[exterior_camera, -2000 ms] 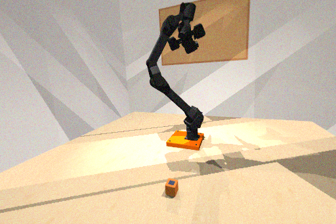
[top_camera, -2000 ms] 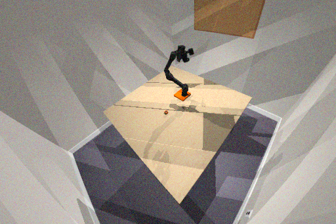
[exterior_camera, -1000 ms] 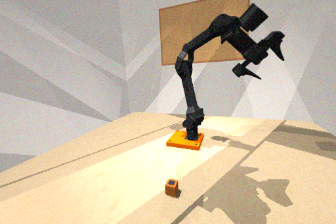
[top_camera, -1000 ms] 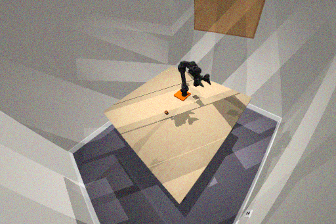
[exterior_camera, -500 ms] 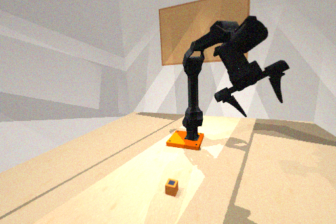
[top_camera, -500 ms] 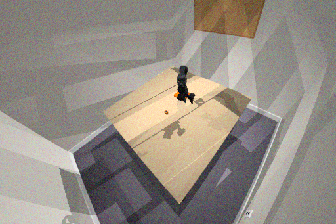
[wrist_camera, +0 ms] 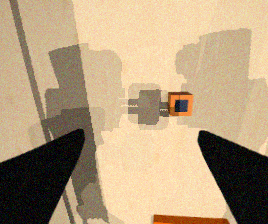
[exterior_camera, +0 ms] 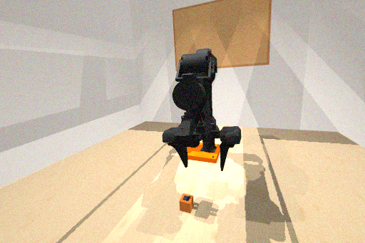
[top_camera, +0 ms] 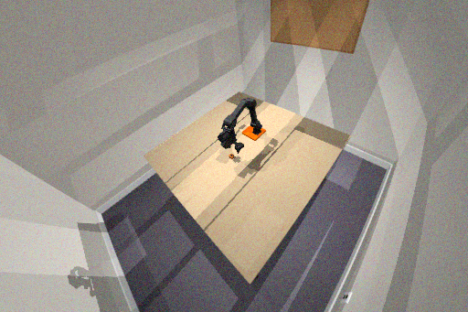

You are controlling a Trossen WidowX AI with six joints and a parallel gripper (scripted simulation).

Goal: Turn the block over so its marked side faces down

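The block is 50 mm to the right of my gripper tip and 100 mm below it.
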